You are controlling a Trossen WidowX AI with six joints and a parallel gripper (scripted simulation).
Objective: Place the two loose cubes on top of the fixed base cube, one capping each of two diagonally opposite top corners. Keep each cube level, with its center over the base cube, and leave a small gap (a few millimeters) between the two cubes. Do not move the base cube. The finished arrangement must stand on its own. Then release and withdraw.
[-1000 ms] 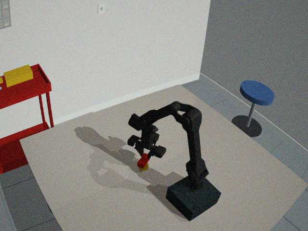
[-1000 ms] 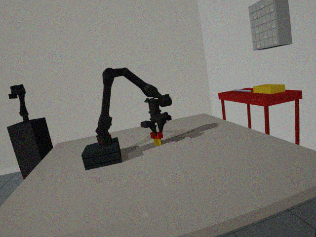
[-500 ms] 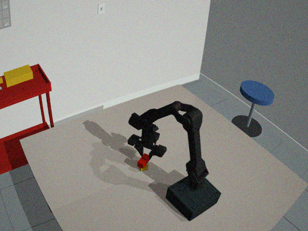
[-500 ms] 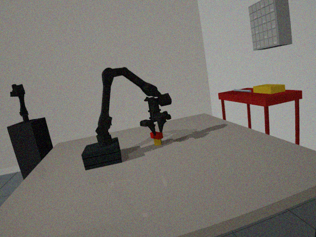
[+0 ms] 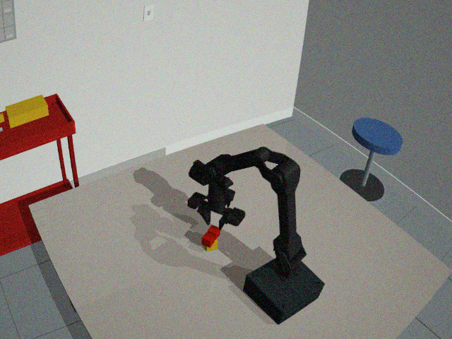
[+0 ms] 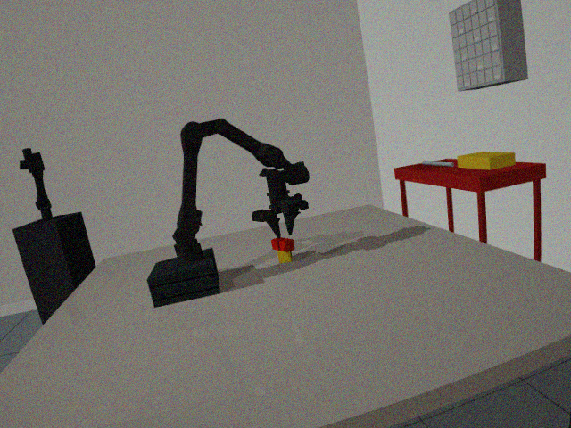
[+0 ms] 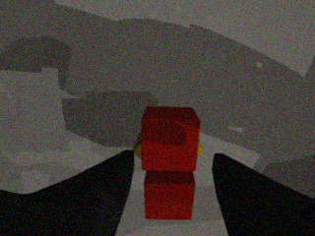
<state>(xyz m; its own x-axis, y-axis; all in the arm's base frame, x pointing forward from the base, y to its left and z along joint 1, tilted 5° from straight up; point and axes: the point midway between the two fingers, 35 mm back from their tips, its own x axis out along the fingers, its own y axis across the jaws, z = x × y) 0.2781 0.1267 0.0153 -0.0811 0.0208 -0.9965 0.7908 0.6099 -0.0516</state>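
The red cube is 30 mm below my gripper tip. Round my gripper tip: yellow cube (10 mm behind, 20 mm to the left, 70 mm below).
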